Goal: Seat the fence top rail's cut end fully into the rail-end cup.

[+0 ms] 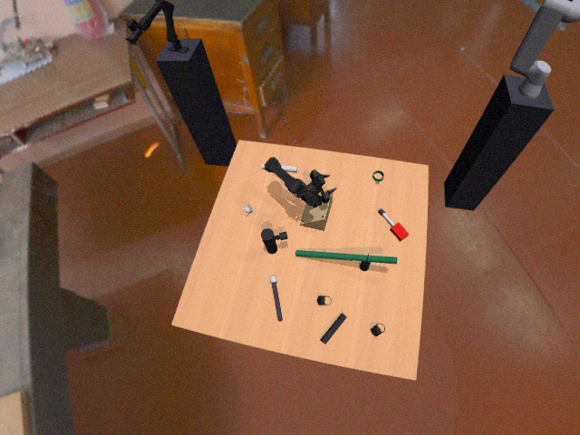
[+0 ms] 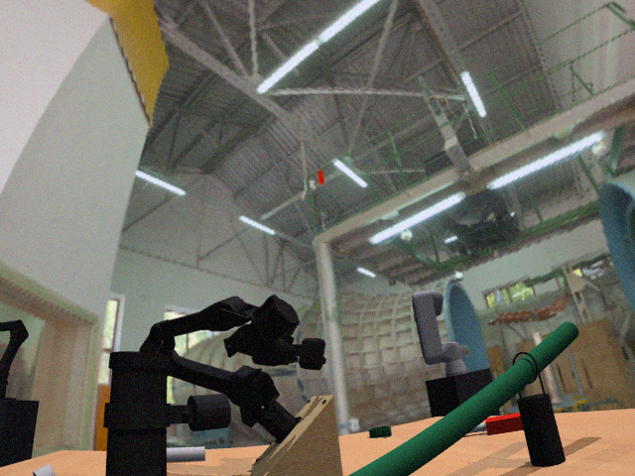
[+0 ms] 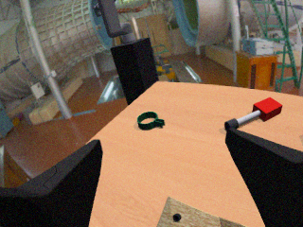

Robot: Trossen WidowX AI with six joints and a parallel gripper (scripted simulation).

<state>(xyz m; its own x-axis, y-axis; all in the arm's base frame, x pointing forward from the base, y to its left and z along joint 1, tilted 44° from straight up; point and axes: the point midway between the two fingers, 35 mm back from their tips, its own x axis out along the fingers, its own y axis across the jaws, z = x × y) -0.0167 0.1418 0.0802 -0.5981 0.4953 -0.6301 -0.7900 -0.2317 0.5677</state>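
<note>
The black rail-end cup lies 320 mm ahead of my gripper tip, 230 mm to the right of it and 90 mm below it. The rest, counted from my gripper tip: red-handled tool: 350 mm to the left, 220 mm below, 80 mm ahead; then small black post: 380 mm ahead, 230 mm to the left, 130 mm below; then grey tube: 370 mm to the right, 220 mm below, 200 mm behind.
</note>
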